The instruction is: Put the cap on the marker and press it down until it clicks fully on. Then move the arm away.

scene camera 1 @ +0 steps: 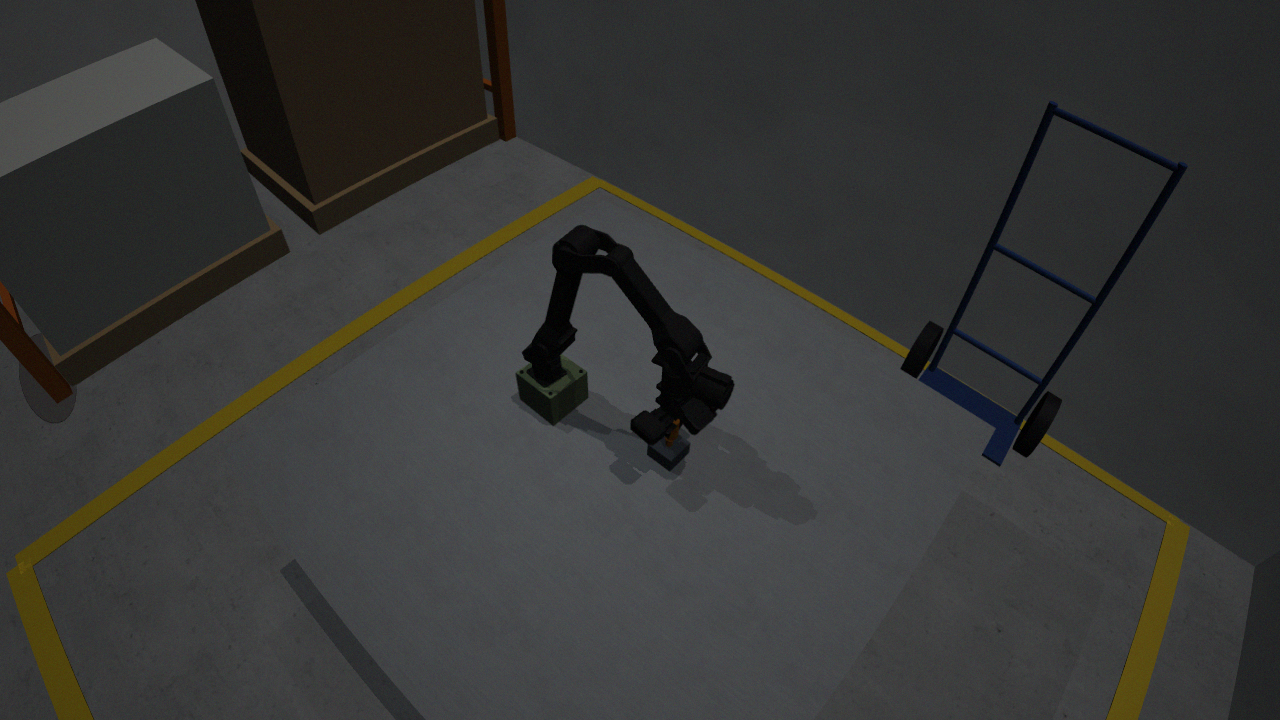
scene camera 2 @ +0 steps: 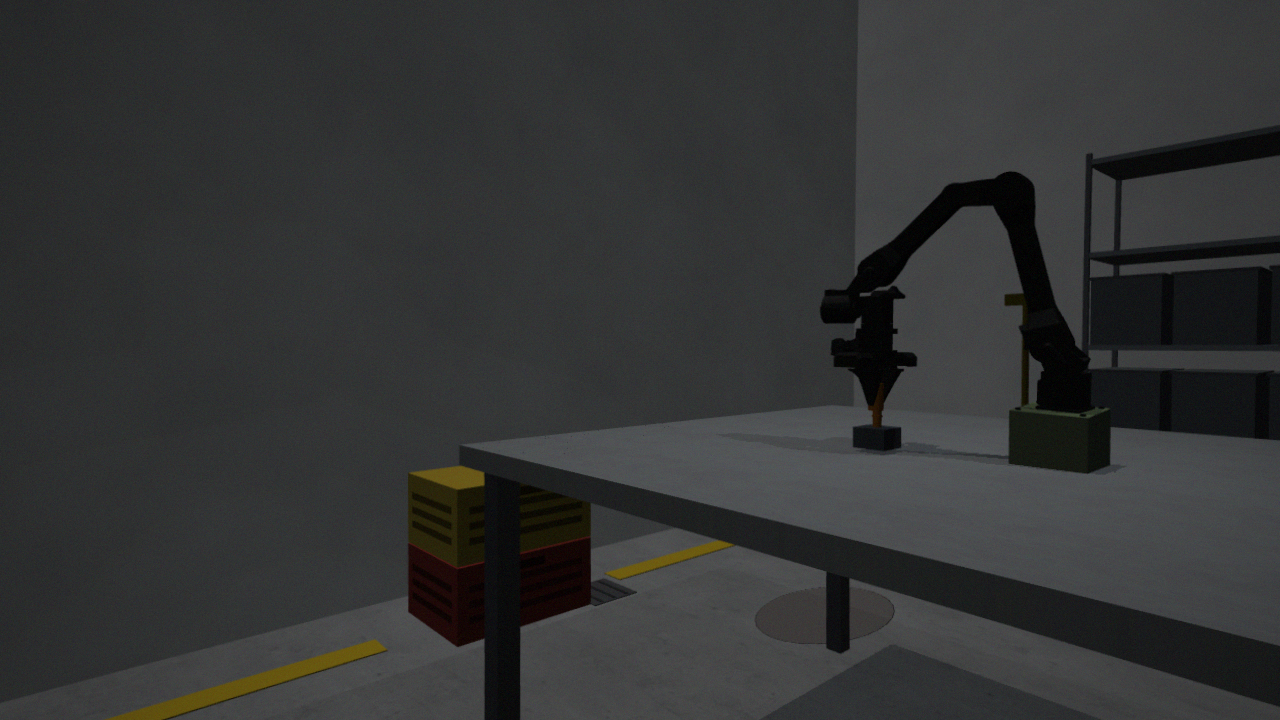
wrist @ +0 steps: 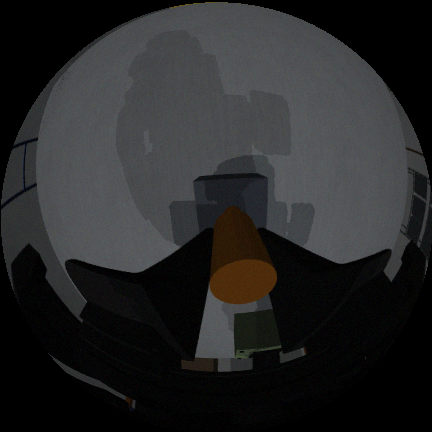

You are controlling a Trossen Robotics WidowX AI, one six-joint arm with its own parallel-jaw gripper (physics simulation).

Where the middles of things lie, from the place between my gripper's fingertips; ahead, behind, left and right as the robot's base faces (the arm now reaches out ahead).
Labels:
The dark grey block (scene camera 2: 885, 438) lies 6 cm below my hand. Also, from my hand: orange cap (wrist: 241, 271) (2 cm above).

